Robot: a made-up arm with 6 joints.
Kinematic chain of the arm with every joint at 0, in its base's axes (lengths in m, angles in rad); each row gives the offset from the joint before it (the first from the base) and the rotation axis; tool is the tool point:
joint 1: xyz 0 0 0.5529 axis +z
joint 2: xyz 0.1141 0 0 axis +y
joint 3: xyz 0 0 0.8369 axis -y
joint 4: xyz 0 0 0.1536 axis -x
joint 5: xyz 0.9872 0 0 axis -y
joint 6: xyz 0.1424 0 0 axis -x
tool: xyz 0 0 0
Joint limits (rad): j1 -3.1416..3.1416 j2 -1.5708..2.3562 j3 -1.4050..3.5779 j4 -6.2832..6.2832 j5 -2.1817..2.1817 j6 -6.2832..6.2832
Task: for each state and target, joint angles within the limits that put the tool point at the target. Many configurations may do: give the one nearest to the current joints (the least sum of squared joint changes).
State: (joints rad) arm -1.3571 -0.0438 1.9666 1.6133 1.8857 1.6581
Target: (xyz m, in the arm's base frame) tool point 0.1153 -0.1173 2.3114
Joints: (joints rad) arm -1.7166 0.1594 1.7389 1.6772 1.9578 1.6581
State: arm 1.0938 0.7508 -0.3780 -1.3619 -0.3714 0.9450
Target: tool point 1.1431 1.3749 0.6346
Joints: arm 0.8550 0.8666 0.3189 -1.3924 -0.2871 0.9450
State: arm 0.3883 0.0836 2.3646 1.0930 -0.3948 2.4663
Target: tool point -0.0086 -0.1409 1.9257
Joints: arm 0.7483 0.7471 3.0108 1.2311 -0.8118 2.4663
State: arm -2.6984 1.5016 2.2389 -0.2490 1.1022 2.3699
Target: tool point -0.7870 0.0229 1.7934
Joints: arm -3.1205 1.3586 2.8009 -0.3003 1.2150 2.3699
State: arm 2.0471 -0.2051 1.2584 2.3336 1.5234 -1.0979
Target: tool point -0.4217 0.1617 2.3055
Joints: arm 2.5292 -0.0498 1.0774 2.2578 1.5869 -1.0979
